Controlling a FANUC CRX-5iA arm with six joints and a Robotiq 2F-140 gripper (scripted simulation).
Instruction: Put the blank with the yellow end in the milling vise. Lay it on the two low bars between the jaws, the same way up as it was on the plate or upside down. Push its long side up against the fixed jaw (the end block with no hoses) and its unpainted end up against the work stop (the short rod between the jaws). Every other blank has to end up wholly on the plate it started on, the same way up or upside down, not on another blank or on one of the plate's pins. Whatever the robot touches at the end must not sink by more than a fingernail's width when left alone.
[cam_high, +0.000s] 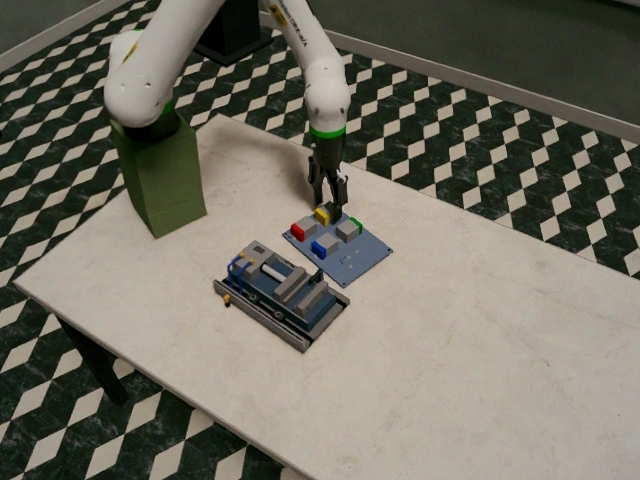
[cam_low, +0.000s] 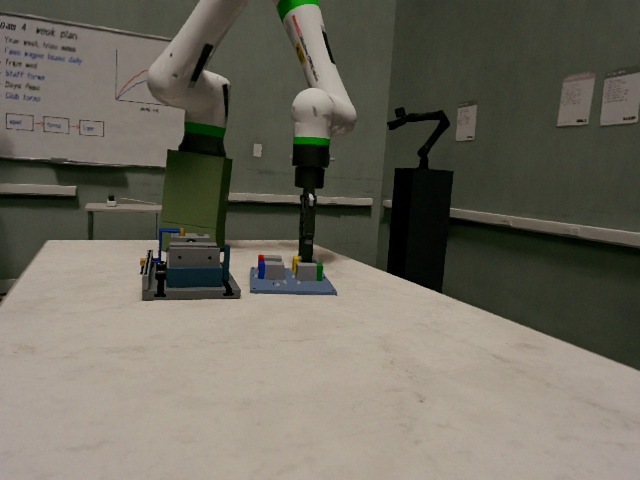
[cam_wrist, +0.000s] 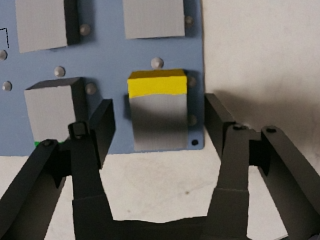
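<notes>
My gripper is now 40 mm above the yellow-ended grey blank. From my hand the other things lie so: green-ended blank (90 mm ahead, 10 mm to the right, 40 mm below); then blue plate (80 mm ahead, 50 mm to the right, 60 mm below); then red-ended blank (10 mm behind, 90 mm to the right, 40 mm below).
</notes>
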